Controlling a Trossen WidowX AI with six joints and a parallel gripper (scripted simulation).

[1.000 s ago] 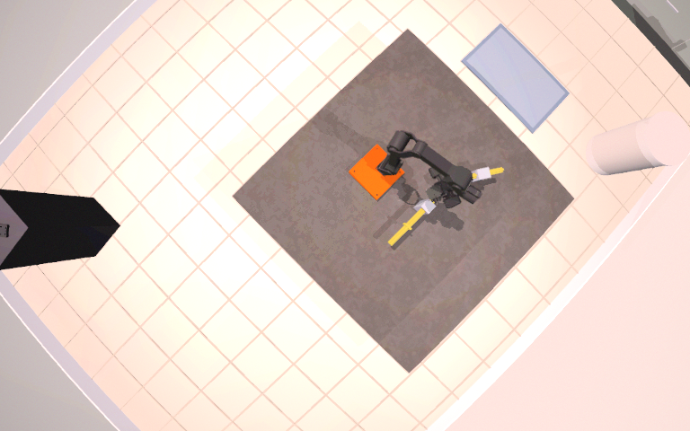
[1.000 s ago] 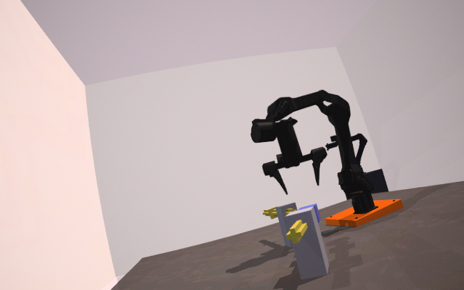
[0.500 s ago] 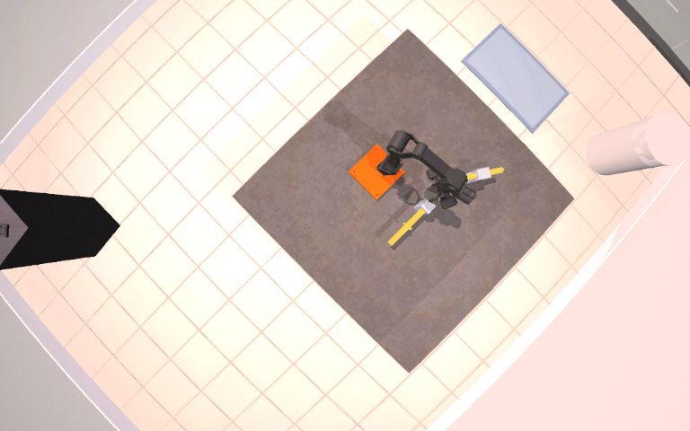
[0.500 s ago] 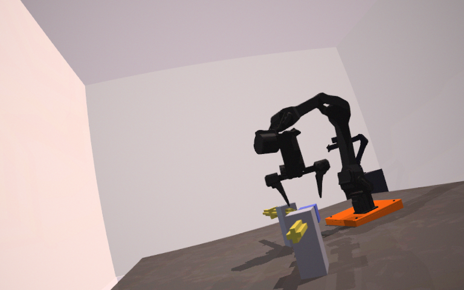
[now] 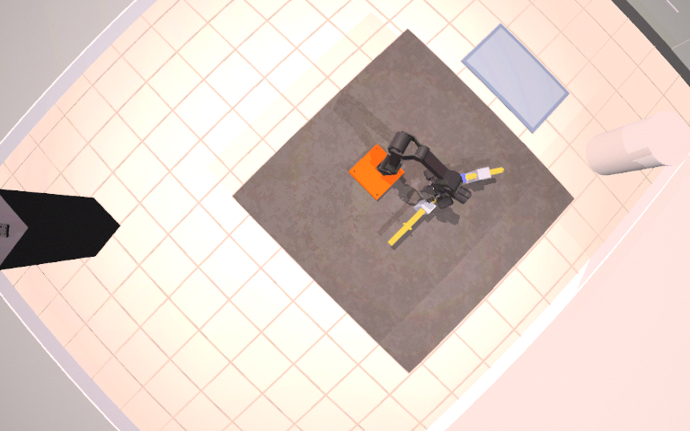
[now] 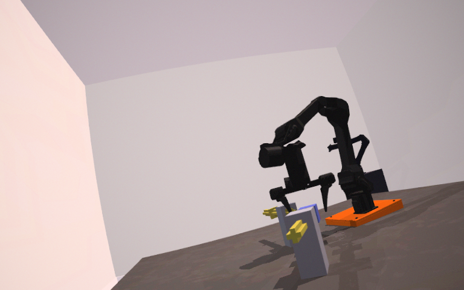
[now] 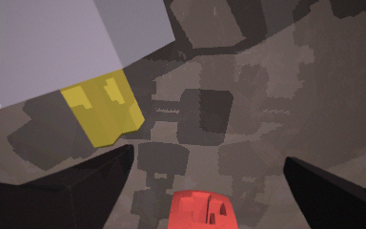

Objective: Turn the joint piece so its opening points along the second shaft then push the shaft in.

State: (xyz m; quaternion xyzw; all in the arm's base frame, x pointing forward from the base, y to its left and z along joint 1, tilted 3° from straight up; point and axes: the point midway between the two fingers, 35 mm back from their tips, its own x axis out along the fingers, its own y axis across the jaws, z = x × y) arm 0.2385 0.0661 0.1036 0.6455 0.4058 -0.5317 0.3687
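The red joint piece is 20 mm ahead of my gripper tip, 50 mm to the left of it and 10 mm above it.
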